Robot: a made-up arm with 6 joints.
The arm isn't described. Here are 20 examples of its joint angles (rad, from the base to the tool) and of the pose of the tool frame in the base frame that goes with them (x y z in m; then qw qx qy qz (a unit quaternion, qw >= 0)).
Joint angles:
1: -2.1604 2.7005 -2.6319 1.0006 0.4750 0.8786
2: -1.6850 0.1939 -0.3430 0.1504 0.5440 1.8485
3: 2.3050 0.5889 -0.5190 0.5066 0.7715 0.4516
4: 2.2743 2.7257 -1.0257 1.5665 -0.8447 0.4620
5: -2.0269 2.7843 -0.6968 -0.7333 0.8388 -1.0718
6: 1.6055 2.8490 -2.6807 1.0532 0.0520 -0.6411
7: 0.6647 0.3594 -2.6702 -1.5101 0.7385 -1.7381
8: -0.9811 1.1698 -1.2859 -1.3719 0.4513 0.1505
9: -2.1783 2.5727 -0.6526 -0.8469 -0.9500 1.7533
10: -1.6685 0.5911 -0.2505 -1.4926 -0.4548 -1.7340
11: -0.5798 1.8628 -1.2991 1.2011 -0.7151 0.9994
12: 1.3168 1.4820 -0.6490 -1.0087 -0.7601 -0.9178
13: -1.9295 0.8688 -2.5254 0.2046 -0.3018 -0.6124
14: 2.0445 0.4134 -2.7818 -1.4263 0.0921 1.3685
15: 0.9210 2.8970 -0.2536 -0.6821 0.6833 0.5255
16: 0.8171 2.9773 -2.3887 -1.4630 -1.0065 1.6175
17: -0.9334 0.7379 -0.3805 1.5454 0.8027 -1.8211
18: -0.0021 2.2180 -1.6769 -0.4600 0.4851 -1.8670
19: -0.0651 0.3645 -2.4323 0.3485 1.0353 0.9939
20: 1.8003 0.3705 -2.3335 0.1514 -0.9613 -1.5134
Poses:
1: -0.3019 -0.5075 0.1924 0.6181 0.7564 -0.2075 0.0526
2: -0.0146 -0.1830 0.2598 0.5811 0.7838 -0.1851 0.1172
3: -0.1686 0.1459 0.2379 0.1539 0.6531 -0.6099 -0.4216
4: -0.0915 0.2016 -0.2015 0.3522 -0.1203 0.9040 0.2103
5: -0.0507 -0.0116 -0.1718 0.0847 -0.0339 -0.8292 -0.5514
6: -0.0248 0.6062 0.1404 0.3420 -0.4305 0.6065 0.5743
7: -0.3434 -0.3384 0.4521 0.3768 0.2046 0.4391 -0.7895
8: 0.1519 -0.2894 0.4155 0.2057 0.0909 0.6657 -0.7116
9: -0.0528 -0.1625 -0.1702 0.3499 0.9222 -0.0186 0.1640
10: 0.0127 -0.2336 0.1847 0.3554 0.6316 -0.4439 0.5270
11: 0.3460 -0.2858 0.1718 0.6123 0.7528 -0.0351 0.2393
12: 0.0363 0.3279 0.1089 0.6142 -0.7641 -0.1649 0.1082
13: 0.0764 0.2178 0.6722 0.3829 -0.1380 -0.1890 -0.8936
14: 0.2366 -0.4452 0.4559 0.4780 0.3864 -0.1737 0.7694
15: -0.0453 -0.1131 -0.0639 0.5567 0.4486 -0.5557 0.4243
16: 0.3221 0.4427 -0.0228 0.2416 -0.4676 0.6083 0.5941
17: 0.1867 -0.1540 0.1999 0.6287 0.0148 0.7754 -0.0566
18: 0.4956 -0.0179 0.0857 0.0481 -0.8378 0.4240 -0.3406
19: -0.3479 0.0466 0.5360 0.8047 0.0029 0.2535 0.5368
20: 0.1085 -0.4203 0.4968 0.7312 0.6538 0.0745 0.1798
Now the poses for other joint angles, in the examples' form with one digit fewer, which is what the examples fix.
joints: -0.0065 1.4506 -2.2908 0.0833 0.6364 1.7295
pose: 0.250 0.002 0.618 0.490 0.455 0.385 0.635
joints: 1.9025 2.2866 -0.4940 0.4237 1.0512 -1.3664
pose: -0.051 0.059 -0.099 0.551 0.821 -0.137 0.055
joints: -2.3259 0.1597 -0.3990 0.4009 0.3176 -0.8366
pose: -0.112 -0.134 0.307 0.171 0.533 0.447 -0.698
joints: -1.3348 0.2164 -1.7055 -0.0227 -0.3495 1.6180
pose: -0.059 0.247 0.581 0.976 -0.176 -0.015 0.128
